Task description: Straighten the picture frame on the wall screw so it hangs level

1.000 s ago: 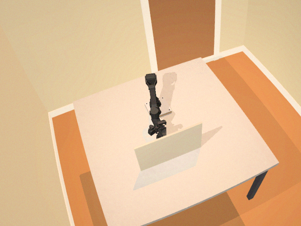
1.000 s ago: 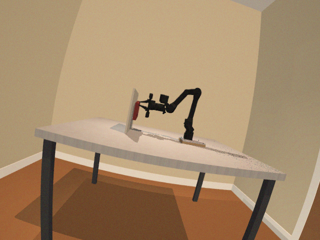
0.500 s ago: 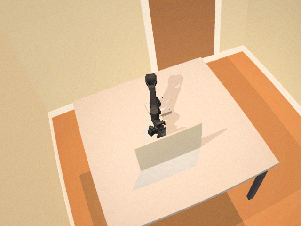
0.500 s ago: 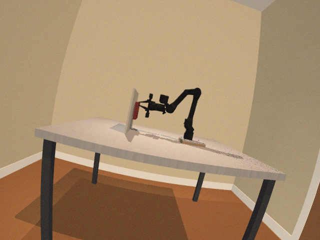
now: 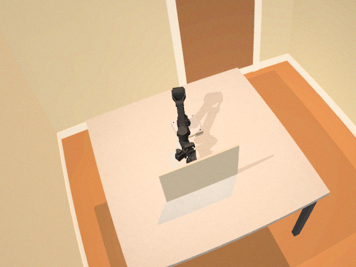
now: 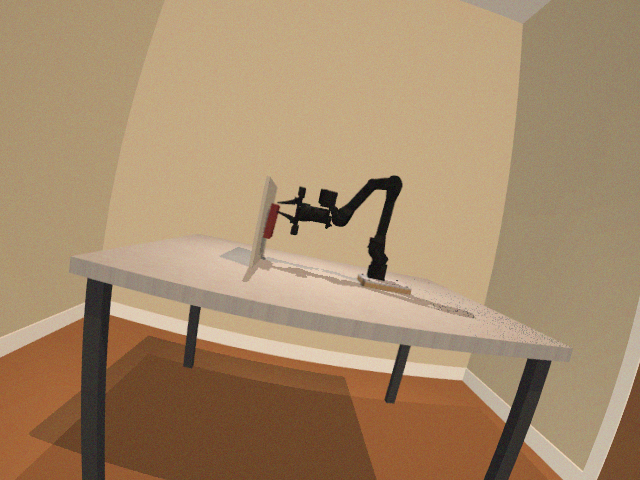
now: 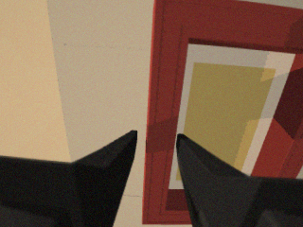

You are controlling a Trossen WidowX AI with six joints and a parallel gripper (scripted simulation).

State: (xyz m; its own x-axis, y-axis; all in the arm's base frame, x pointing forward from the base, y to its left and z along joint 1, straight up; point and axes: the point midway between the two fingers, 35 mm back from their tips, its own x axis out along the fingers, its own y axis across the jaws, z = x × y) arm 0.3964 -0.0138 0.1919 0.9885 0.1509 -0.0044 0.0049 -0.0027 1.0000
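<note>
Right now my gripper tip is 10 mm short of the red picture frame and 60 mm above it. The rest, counted from my gripper tip: wall panel (20 mm ahead, 20 mm to the left, 60 mm below).
</note>
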